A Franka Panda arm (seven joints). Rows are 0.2 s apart.
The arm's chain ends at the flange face. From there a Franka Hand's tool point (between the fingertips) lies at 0.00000 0.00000 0.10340 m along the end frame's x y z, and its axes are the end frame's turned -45 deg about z.
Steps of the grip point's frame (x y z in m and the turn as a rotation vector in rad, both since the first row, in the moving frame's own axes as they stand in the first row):
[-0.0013 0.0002 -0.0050 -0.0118 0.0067 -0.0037]
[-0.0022 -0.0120 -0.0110 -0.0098 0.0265 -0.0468]
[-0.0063 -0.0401 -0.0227 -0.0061 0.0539 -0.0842]
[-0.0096 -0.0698 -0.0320 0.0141 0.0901 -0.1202]
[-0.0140 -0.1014 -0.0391 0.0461 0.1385 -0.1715]
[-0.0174 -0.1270 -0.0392 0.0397 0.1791 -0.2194]
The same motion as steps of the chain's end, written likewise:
[-0.0021 0.0007 -0.0050 -0.0036 0.0131 -0.0037]
[-0.0127 -0.0056 -0.0110 0.0118 0.0257 -0.0468]
[-0.0370 -0.0202 -0.0225 0.0338 0.0424 -0.0842]
[-0.0612 -0.0346 -0.0316 0.0737 0.0537 -0.1202]
[-0.0871 -0.0478 -0.0380 0.1305 0.0653 -0.1715]
[-0.1104 -0.0606 -0.0375 0.1547 0.0986 -0.2194]

